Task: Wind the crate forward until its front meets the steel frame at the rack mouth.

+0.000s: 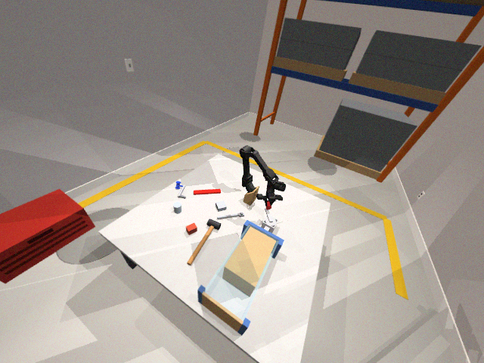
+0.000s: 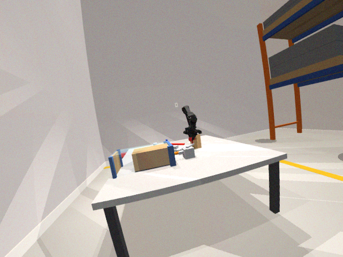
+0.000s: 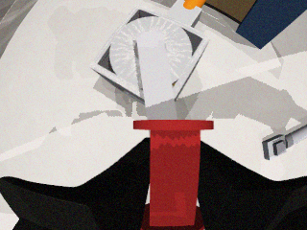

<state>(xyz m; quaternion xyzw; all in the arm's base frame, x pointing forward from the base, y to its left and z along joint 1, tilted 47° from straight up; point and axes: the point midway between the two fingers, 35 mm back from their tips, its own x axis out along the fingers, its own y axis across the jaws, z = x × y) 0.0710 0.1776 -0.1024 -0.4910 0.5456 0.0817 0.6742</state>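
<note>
The red knob is 10 mm to the right of my gripper tip and 10 mm behind it. The rest, counted from my gripper tip: grey hand winch (100 mm below, 60 mm to the left, 40 mm ahead); frame (210 mm ahead, 90 mm to the left, 30 mm below); red-knobbed winch handle (30 mm below, 20 mm to the left, 10 mm ahead).
</note>
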